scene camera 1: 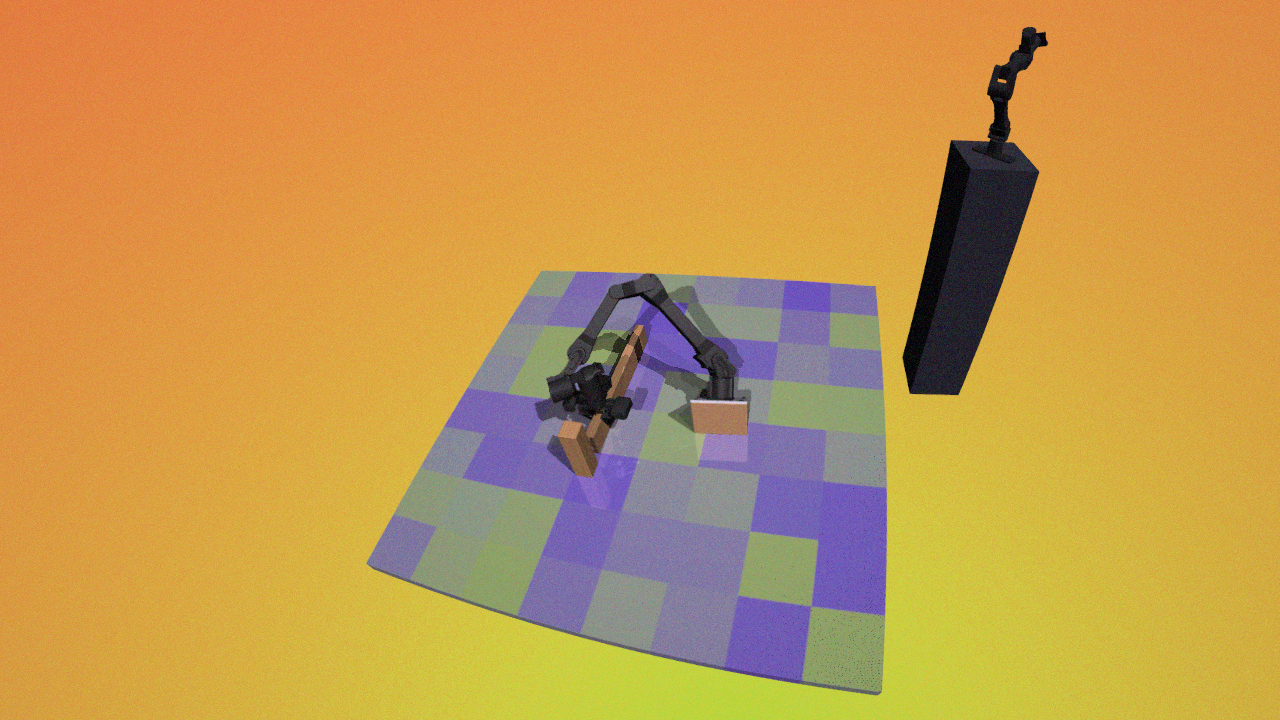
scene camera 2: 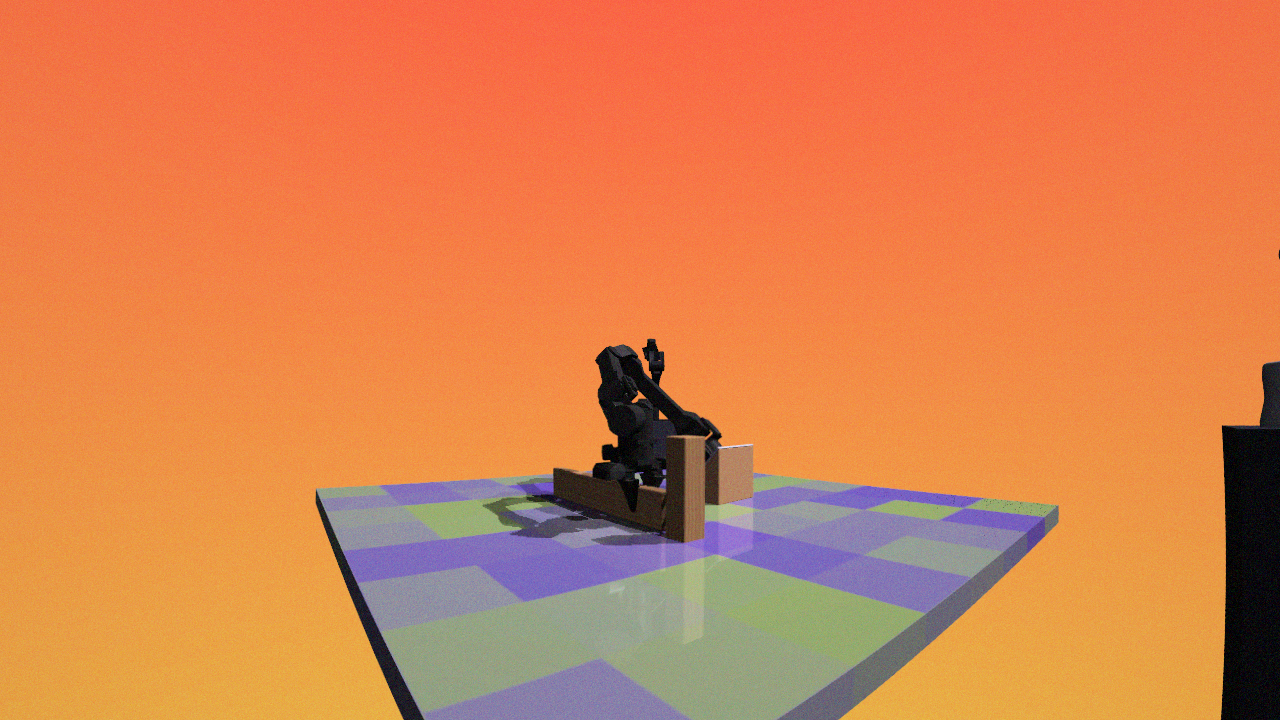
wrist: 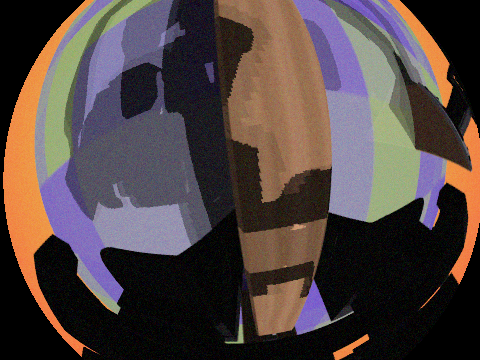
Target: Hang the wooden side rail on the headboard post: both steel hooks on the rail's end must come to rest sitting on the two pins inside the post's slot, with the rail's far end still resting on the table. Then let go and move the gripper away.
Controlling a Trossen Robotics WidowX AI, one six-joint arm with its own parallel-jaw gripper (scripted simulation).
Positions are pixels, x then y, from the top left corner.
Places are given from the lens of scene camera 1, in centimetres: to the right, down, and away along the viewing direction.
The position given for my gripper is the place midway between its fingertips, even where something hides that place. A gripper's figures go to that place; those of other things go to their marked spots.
my gripper (scene camera 1: 603, 423): -10, 18, 147
wooden side rail (scene camera 1: 621, 377): -5, 5, 152
wooden headboard post (scene camera 1: 576, 444): -16, 21, 126
The marked spots on the wooden headboard post and the wooden side rail are 32 cm apart.
